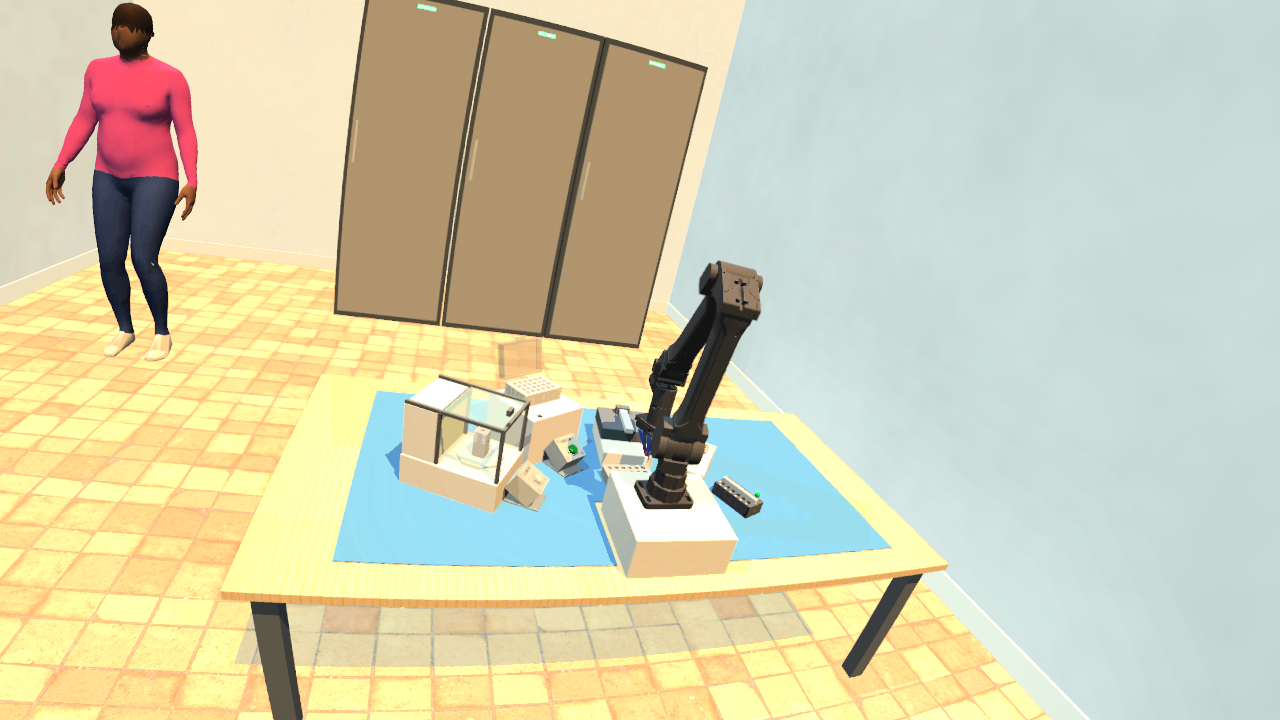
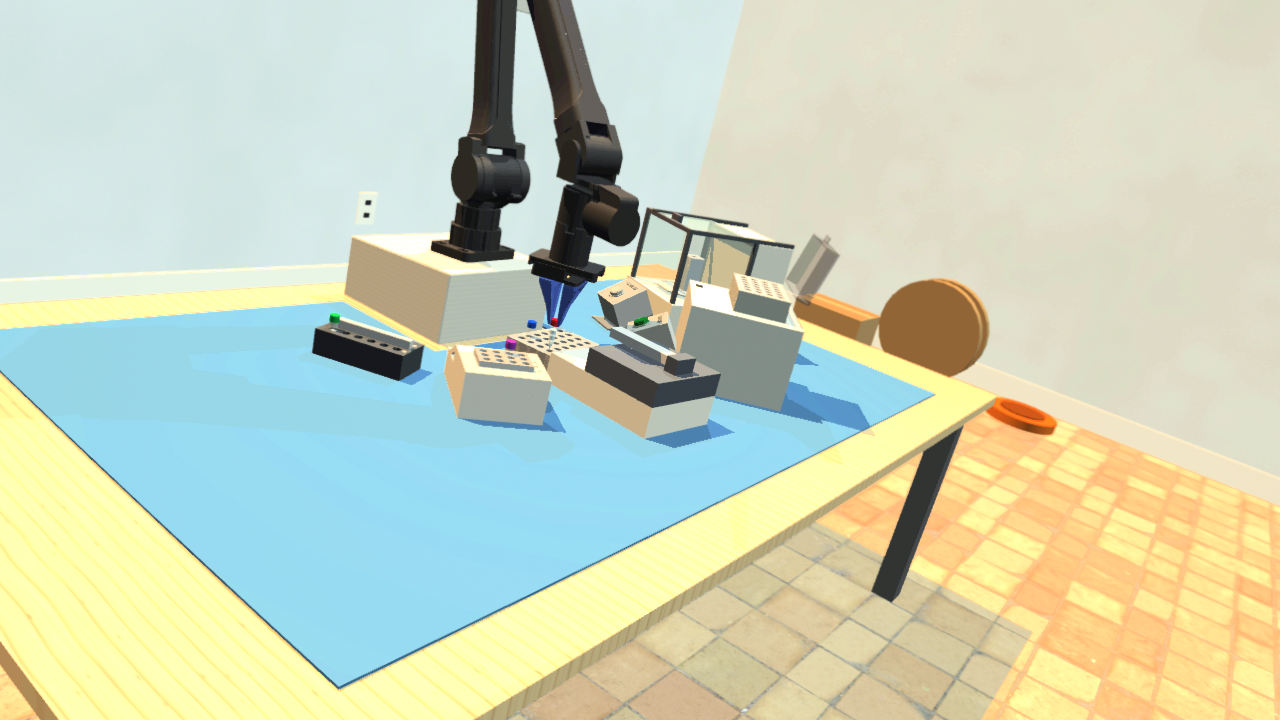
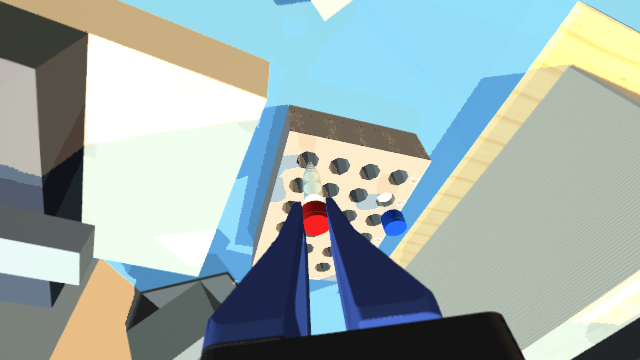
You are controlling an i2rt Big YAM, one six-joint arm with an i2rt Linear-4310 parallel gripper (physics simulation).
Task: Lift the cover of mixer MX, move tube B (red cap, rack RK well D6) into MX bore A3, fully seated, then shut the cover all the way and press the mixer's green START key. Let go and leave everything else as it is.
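Seen in the pictures: gripper, between the fingertips: [image 1: 647, 454] [image 2: 554, 324] [image 3: 314, 209]; arm's base, origin of its link: [image 1: 662, 497] [image 2: 472, 254] [image 3: 622, 352].
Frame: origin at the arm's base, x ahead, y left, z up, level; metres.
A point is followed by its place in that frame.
My gripper [image 1: 646, 445] @(x 0.233, y -0.056, z -0.034 m) [image 2: 554, 319] @(x 0.233, y -0.056, z -0.034 m) [image 3: 314, 209] @(x 0.233, y -0.056, z -0.034 m) is shut on tube B's red cap, over rack RK [image 2: 586, 342] @(x 0.227, y 0.047, z -0.077 m) [image 3: 360, 153] @(x 0.205, y -0.064, z -0.076 m). Tube B [image 2: 553, 337] @(x 0.236, y -0.056, z -0.053 m) [image 3: 312, 181] @(x 0.233, y -0.059, z -0.051 m) hangs upright from the fingers; its clear body shows above the rack's corner well, and whether its tip is clear of the well is hard to tell. What looks like mixer MX [image 1: 553, 426] @(x 0.309, y 0.191, z -0.003 m) [image 2: 747, 358] @(x 0.454, y 0.158, z -0.033 m) is a tall white box with a bored block [image 1: 534, 386] @(x 0.404, y 0.237, z 0.062 m) [image 2: 760, 291] @(x 0.425, y 0.202, z 0.064 m) on top. A see-through cover [image 1: 520, 358] @(x 0.480, y 0.271, z 0.108 m) [image 2: 814, 266] @(x 0.463, y 0.303, z 0.113 m) stands raised behind it. A green key [image 1: 572, 450] @(x 0.251, y 0.147, z -0.039 m) [image 2: 640, 320] @(x 0.261, y 0.138, z -0.037 m) sits on a tilted panel nearby.
A blue-capped tube [image 2: 532, 324] @(x 0.180, y -0.039, z -0.054 m) [image 3: 394, 223] @(x 0.178, y -0.038, z -0.052 m) stands in the rack near the gripper. A low device with a dark top [image 2: 651, 376] @(x 0.441, y -0.106, z -0.026 m), a white box [image 2: 496, 394] @(x 0.325, y -0.272, z -0.069 m), a black rack [image 1: 736, 497] @(x 0.083, y -0.268, z -0.071 m) [image 2: 366, 349] @(x 0.130, y -0.314, z -0.077 m) and a glass-walled balance [image 1: 447, 474] @(x 0.135, y 0.466, z -0.042 m) stand around. A person [image 1: 138, 116] stands beyond the table.
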